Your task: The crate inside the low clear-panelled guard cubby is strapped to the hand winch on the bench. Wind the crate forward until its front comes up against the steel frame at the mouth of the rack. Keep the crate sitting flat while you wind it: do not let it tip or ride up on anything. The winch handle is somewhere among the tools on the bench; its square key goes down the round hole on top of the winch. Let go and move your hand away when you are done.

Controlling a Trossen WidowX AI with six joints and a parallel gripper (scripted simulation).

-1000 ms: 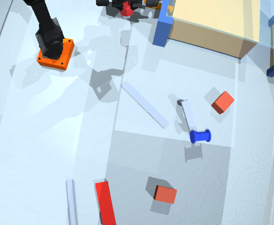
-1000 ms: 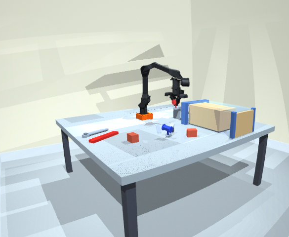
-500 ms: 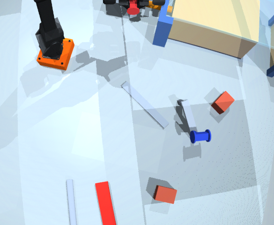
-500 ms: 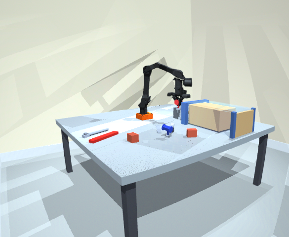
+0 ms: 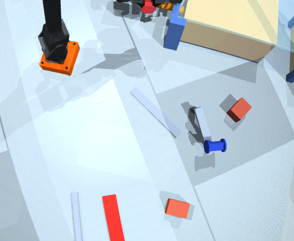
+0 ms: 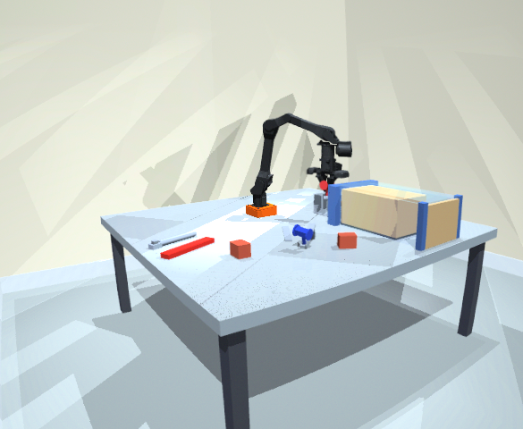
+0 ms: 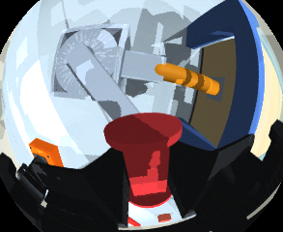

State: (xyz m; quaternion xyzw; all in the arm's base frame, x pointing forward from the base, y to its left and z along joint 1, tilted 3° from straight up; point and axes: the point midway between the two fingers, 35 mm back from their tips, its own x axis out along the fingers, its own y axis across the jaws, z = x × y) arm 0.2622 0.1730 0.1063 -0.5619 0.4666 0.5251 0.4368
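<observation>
My gripper tip is 9 cm short of the blue steel frame, 6 cm to the right of it and 1 cm above it. Also, from my gripper tip: red knob (2 cm above); round winch (8 cm below, 8 cm behind, 6 cm to the left); grey crank handle (3 cm to the left, 3 cm behind, 1 cm below).
</observation>
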